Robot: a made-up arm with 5 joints.
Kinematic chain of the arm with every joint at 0, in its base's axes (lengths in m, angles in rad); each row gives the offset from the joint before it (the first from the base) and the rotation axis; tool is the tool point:
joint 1: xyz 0 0 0.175 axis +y
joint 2: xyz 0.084 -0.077 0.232 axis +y
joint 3: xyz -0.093 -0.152 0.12 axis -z
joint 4: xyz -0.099 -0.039 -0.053 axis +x
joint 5: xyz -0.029 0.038 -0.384 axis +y
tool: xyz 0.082 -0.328 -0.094
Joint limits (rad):
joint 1: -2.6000..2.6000
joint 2: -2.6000..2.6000
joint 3: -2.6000..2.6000
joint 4: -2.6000..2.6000
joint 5: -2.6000..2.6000
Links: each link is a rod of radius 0.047 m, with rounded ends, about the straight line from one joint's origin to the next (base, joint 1, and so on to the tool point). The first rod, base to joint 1, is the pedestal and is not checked.
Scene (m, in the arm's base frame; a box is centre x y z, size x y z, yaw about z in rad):
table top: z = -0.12
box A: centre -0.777 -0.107 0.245 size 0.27 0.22 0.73 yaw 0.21
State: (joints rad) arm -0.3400 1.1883 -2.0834 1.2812 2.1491
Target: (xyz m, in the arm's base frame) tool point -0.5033 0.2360 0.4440
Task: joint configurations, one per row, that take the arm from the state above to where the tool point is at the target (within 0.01 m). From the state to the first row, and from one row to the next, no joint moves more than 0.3 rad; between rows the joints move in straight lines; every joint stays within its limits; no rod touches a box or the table.
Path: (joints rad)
1: -0.3255 1.1885 -1.7962 1.2734 2.0868
2: -0.3109 1.1887 -1.5089 1.2656 2.0245
3: -0.2964 1.1888 -1.2217 1.2578 1.9622
4: -0.2818 1.1890 -0.9344 1.2500 1.8999
5: -0.2673 1.1892 -0.6472 1.2422 1.8377
6: -0.2527 1.1894 -0.3599 1.2344 1.7754
7: -0.4468 1.1449 -0.2976 1.4674 1.6691
8: -0.6408 1.1004 -0.2353 1.7004 1.5629
9: -0.8349 1.0559 -0.1729 1.9334 1.4566

